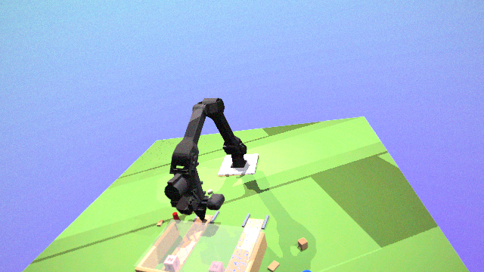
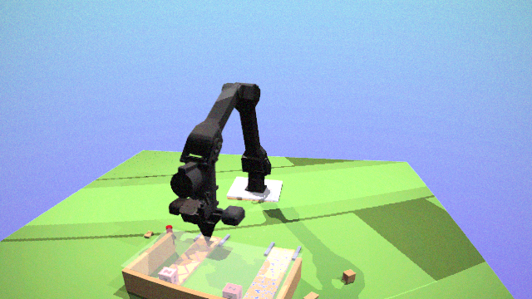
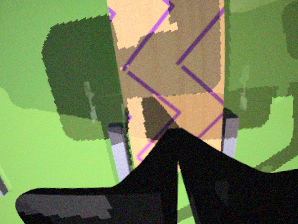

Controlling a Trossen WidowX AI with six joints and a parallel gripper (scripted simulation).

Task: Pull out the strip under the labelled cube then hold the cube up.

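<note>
Right now the strip is 9 cm ahead of my gripper tip and 1 cm to the right of it. Round my gripper tip: red cylinder 1 cm behind, 12 cm to the right, 1 cm above.
</note>
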